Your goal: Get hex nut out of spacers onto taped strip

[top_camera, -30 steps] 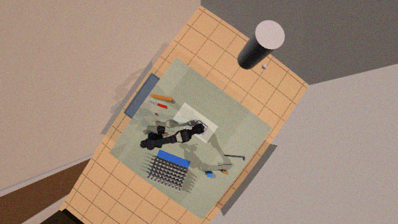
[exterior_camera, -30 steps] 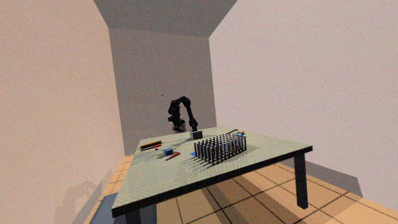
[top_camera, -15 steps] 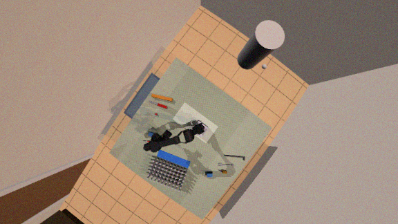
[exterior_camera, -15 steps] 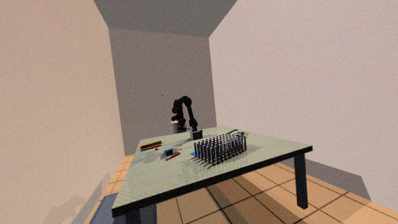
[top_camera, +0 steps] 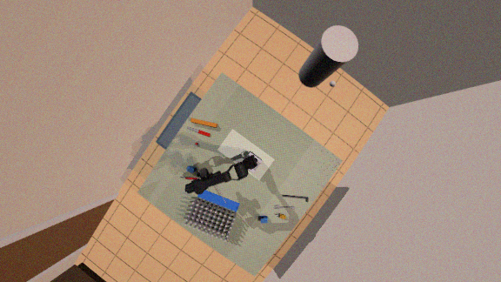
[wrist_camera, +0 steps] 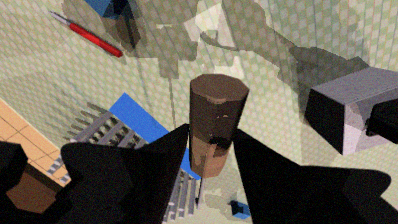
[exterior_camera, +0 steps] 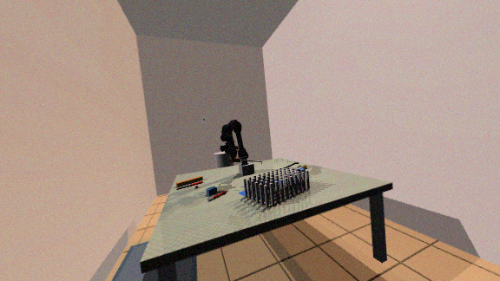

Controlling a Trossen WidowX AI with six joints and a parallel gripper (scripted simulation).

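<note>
Now: gripper tip 17 cm short of the blue taped strip, 16 cm to the right of it and 18 cm above it. The rest, counted from my gripper tip: orange bar 24 cm behind, 37 cm to the right, 17 cm below; then thin red tool 22 cm ahead, 18 cm to the right, 18 cm below; then brown-handled tool 4 cm ahead, 10 cm to the left, 2 cm below.
</note>
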